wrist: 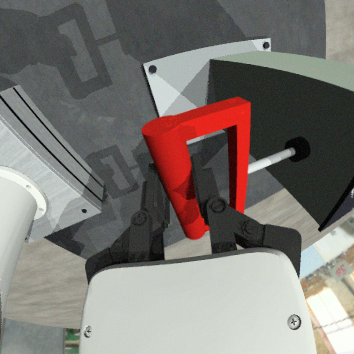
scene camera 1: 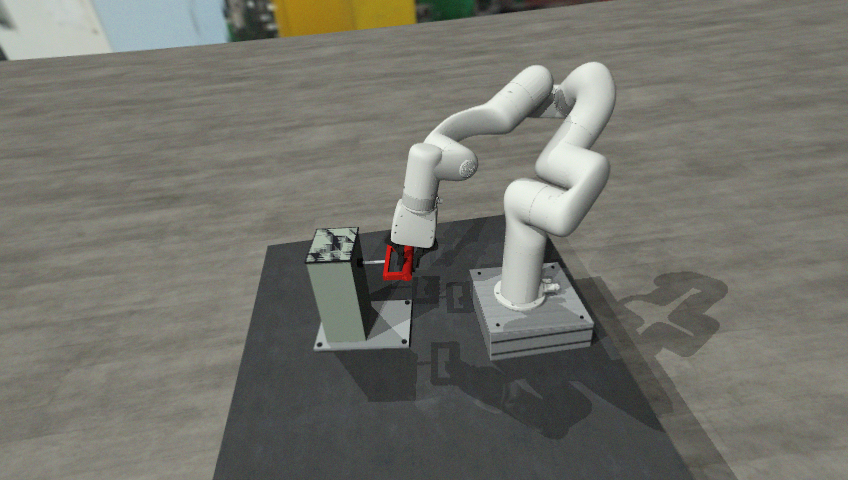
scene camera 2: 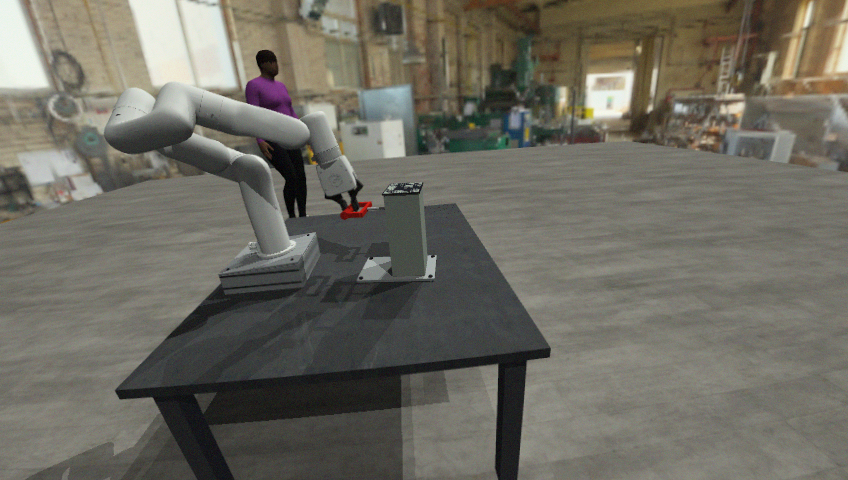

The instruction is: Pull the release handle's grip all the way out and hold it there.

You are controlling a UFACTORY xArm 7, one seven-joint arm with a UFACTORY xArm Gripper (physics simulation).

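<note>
The red release handle (scene camera 1: pixel 397 275) (scene camera 2: pixel 345 215) (wrist: pixel 215 117) is an open rectangular frame with a thick round grip bar (wrist: pixel 167 145) on the side away from the post. A thin pale rod (scene camera 1: pixel 373 261) (scene camera 2: pixel 376 208) (wrist: pixel 270 161) joins the frame to a black collar (wrist: pixel 298 149) on the dark side of the grey-green post (scene camera 1: pixel 338 303) (scene camera 2: pixel 404 237). A length of rod shows between frame and post. My gripper (scene camera 1: pixel 407 260) (scene camera 2: pixel 350 206) (wrist: pixel 177 170) is shut on the grip bar, one finger outside it and one inside the frame. The fingertips are partly hidden in both scene views.
The post stands on a light plate (scene camera 1: pixel 392 315) (scene camera 2: pixel 371 268) (wrist: pixel 170 92) bolted to the dark table (scene camera 1: pixel 285 416) (scene camera 2: pixel 333 350). The arm's grey base block (scene camera 1: pixel 538 333) (scene camera 2: pixel 267 280) is on the other side of the handle. A person in purple (scene camera 2: pixel 270 95) stands beyond the table.
</note>
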